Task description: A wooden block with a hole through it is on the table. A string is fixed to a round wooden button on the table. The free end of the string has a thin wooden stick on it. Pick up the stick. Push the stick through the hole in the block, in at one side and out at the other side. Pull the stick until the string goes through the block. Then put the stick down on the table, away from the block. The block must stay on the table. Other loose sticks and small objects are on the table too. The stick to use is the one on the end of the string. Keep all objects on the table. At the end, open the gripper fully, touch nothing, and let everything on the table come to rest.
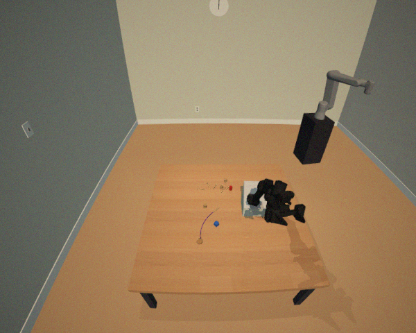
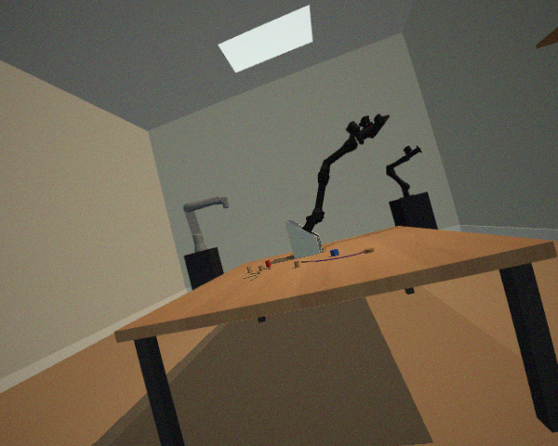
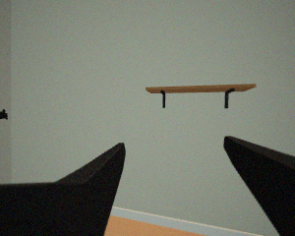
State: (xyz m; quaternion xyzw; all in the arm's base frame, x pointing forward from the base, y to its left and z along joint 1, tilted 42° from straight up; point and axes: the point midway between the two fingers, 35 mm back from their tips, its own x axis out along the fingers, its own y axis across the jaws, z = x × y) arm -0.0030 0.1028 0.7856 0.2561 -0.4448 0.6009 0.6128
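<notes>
Now: the blue block 66 cm below my gripper tip, 53 cm to the right of it and 21 cm ahead of it. Round my gripper tip: wooden cylinder (73 cm to the right, 66 cm below, 27 cm ahead); thin wooden stick (68 cm to the right, 67 cm below, 20 cm ahead); round wooden button (67 cm below, 40 cm to the right, 36 cm ahead).
</notes>
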